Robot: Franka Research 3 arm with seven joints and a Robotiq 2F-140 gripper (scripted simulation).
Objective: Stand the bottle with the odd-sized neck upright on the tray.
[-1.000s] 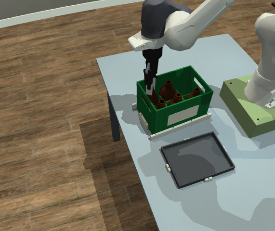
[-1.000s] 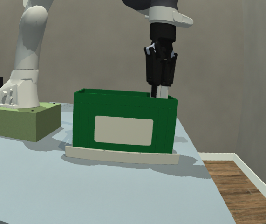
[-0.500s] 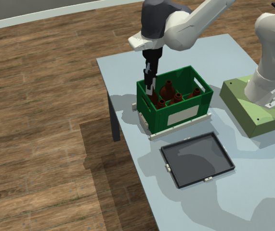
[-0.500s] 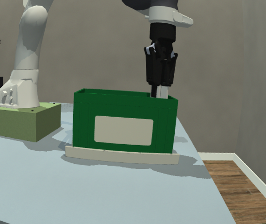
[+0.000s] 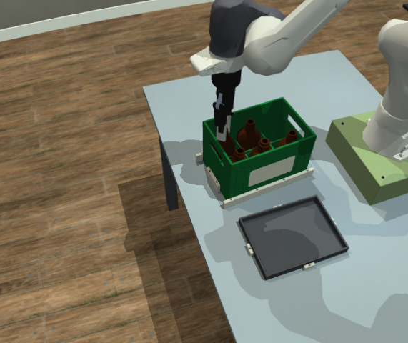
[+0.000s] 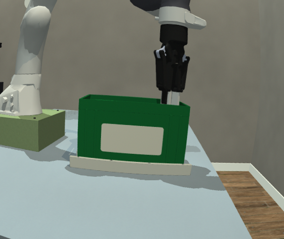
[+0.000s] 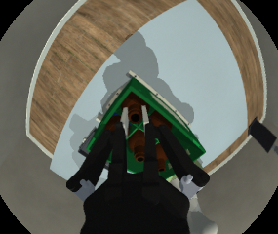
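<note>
The bottle lies 9 cm below my hand, 9 cm behind it and 1 cm to the right of it. Also, from my hand: dark tray (30 cm to the left, 16 cm below, 12 cm behind); green crate (10 cm behind, 9 cm below, 3 cm to the left).
</note>
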